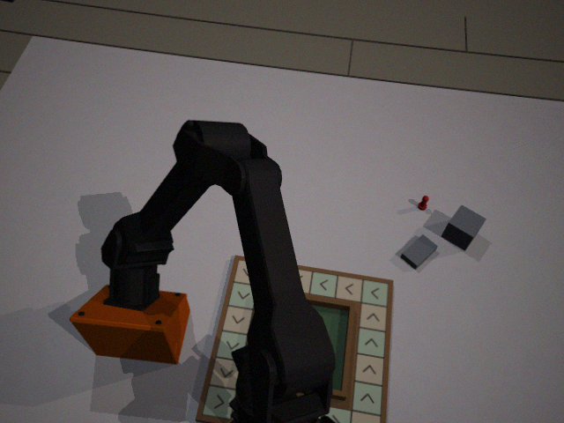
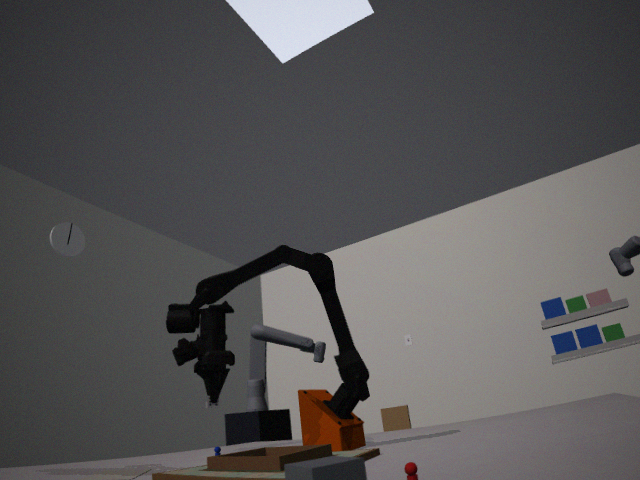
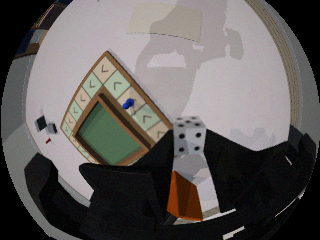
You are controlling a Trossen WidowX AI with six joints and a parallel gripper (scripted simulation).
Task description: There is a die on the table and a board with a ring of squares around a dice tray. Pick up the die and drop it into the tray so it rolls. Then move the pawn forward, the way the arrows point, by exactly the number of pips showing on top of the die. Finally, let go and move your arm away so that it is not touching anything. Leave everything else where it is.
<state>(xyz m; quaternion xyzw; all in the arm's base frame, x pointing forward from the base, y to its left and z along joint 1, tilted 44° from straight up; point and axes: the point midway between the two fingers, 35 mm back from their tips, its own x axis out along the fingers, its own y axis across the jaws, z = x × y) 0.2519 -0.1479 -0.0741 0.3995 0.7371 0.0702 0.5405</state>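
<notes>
My gripper tip is now 100 mm above the blue pawn, 70 mm to the right of it and 50 mm short of it. Also, from my gripper tip: green dice tray: 180 mm to the left, 120 mm below, 20 mm ahead; beige card: 160 mm ahead, 130 mm below, 100 mm to the right; white die: right at my gripper tip.
</notes>
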